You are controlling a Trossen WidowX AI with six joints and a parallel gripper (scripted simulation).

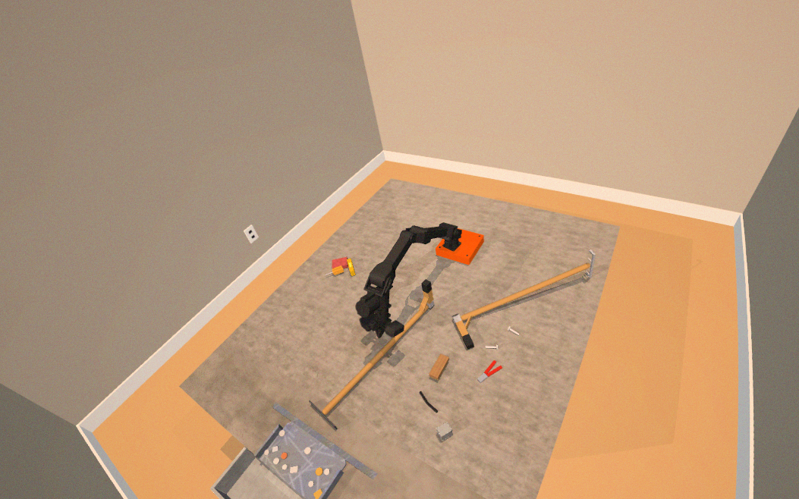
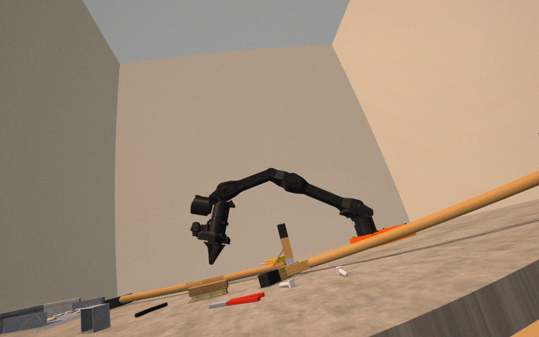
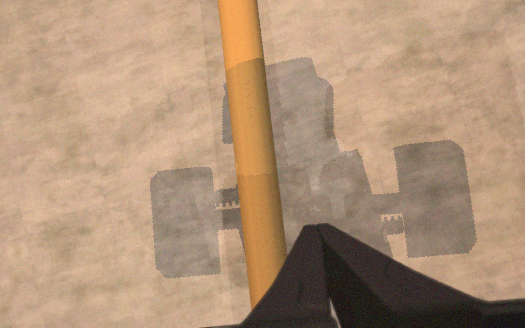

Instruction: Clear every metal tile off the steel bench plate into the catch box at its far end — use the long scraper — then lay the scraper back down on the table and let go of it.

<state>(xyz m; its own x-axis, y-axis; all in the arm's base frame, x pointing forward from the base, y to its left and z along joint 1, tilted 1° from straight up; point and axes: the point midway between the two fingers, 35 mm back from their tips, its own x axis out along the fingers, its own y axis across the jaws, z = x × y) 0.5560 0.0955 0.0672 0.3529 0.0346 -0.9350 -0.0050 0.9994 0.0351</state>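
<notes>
The long scraper is 20 mm ahead of my gripper tip, 20 mm to the left of it and 10 mm below it. The rest, counted from my gripper tip: wooden block (60 mm behind, 230 mm to the left, 60 mm below); then grey cube (100 mm ahead, 370 mm to the left, 50 mm below); then black strip (60 mm ahead, 270 mm to the left, 70 mm below).
</notes>
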